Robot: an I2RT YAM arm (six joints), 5 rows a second.
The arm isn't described. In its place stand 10 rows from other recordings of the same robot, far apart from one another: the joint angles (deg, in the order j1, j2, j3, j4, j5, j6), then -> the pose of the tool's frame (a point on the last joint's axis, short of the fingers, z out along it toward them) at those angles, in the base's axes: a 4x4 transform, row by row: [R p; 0 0 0 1], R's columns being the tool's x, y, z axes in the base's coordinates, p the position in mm.
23.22 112.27 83.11 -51.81 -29.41 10.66 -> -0.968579 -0.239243 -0.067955 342.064; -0.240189 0.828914 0.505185 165.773; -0.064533 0.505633 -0.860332 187.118; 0 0 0 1
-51.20 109.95 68.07 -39.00 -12.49 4.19 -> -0.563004 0.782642 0.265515 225.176; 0.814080 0.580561 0.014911 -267.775; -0.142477 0.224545 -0.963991 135.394; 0 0 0 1
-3.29 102.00 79.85 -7.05 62.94 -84.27 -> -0.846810 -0.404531 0.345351 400.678; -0.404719 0.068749 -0.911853 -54.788; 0.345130 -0.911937 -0.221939 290.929; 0 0 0 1
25.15 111.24 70.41 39.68 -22.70 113.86 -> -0.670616 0.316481 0.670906 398.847; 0.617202 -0.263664 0.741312 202.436; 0.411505 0.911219 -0.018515 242.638; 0 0 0 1
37.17 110.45 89.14 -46.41 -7.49 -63.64 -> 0.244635 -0.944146 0.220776 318.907; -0.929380 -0.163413 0.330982 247.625; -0.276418 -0.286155 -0.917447 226.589; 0 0 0 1
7.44 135.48 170.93 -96.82 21.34 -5.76 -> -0.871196 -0.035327 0.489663 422.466; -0.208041 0.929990 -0.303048 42.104; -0.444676 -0.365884 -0.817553 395.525; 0 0 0 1
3.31 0.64 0.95 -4.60 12.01 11.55 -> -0.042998 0.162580 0.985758 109.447; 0.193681 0.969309 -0.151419 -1.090; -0.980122 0.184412 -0.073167 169.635; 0 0 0 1
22.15 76.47 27.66 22.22 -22.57 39.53 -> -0.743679 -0.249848 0.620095 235.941; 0.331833 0.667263 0.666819 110.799; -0.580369 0.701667 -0.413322 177.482; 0 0 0 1
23.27 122.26 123.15 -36.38 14.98 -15.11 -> -0.465811 -0.320814 0.824681 456.718; -0.474433 0.877236 0.073281 186.394; -0.746949 -0.357121 -0.560831 337.620; 0 0 0 1
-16.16 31.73 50.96 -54.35 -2.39 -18.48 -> -0.601826 0.057520 0.796553 93.242; -0.155335 0.969924 -0.187400 -25.473; -0.783375 -0.236515 -0.574790 326.655; 0 0 0 1
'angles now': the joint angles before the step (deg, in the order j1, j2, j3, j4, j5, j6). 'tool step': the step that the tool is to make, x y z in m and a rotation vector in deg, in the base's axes. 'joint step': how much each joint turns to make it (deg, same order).
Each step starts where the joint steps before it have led.
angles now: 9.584, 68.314, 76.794, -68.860, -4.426, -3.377
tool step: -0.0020, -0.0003, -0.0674, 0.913, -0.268, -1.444
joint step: 0.007, -4.539, -18.565, 14.573, -0.019, 1.689
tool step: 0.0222, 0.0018, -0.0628, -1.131, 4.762, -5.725
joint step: -0.023, 7.023, -9.173, 11.562, 2.950, 4.895
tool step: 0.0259, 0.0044, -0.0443, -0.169, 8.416, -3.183
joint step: 0.010, 11.985, -0.009, 3.754, 0.018, 3.421
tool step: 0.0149, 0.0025, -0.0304, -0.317, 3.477, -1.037
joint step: 0.000, 7.617, -0.012, 4.176, 0.022, 1.070
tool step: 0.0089, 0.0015, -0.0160, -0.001, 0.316, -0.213
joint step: 0.000, 3.947, 0.001, 3.641, 0.000, 0.219
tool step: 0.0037, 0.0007, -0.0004, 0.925, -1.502, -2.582
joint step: 0.016, 0.282, -0.014, 1.999, 0.004, 2.681
